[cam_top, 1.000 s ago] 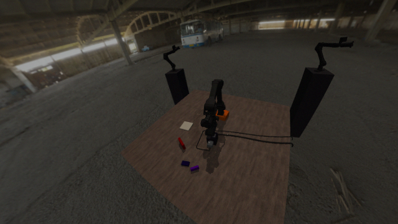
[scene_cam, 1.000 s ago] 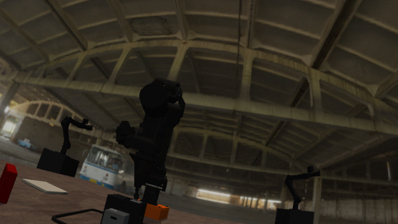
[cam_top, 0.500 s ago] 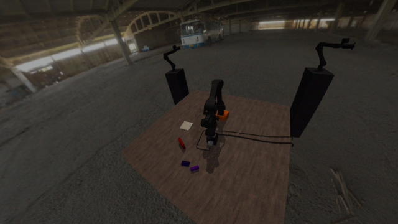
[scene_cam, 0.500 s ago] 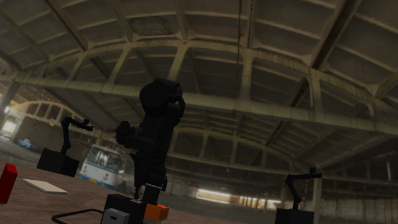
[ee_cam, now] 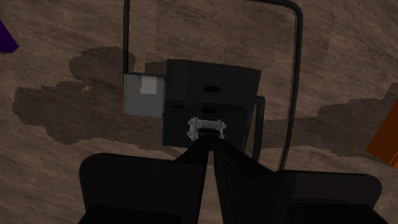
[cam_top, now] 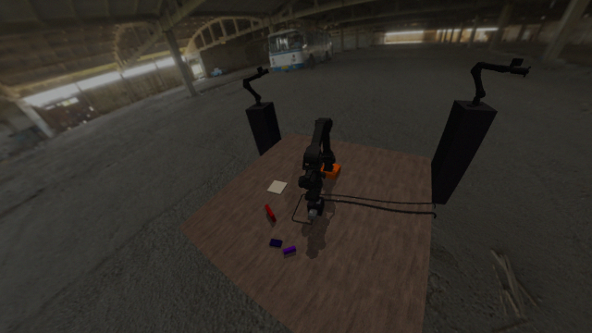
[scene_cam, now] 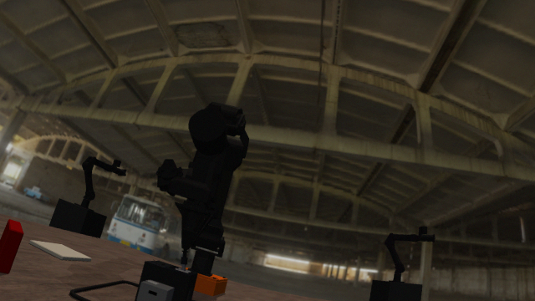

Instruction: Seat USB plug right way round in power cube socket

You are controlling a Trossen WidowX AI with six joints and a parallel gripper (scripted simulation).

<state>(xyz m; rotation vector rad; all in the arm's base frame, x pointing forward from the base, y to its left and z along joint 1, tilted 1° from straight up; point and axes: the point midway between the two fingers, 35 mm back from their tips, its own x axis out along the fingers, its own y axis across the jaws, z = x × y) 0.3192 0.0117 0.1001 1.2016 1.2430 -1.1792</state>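
My gripper tip is 10 mm to the right of the silver USB socket and 40 mm above it. Also, from my gripper tip: blue block: 260 mm ahead, 150 mm to the right, 110 mm below; red block: 110 mm ahead, 250 mm to the right, 80 mm below; white pad: 110 mm behind, 320 mm to the right, 110 mm below.
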